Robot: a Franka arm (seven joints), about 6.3 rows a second.
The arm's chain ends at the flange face. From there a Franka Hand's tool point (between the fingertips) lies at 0.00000 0.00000 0.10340 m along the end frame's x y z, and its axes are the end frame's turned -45 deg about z.
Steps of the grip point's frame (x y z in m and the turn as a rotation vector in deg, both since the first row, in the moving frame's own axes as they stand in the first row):
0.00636 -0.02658 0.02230 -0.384 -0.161 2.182
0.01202 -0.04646 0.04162 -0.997 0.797 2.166
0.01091 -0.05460 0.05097 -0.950 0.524 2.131
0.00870 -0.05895 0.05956 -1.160 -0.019 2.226
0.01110 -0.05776 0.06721 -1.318 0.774 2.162
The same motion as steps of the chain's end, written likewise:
-0.01457 -0.02399 0.02230 -0.385 0.158 2.182
-0.02664 -0.04165 0.04165 -0.141 1.269 2.166
-0.03276 -0.04690 0.05099 -0.301 1.042 2.131
-0.03696 -0.04937 0.05958 -0.834 0.807 2.226
-0.03565 -0.04944 0.06725 -0.385 1.479 2.162

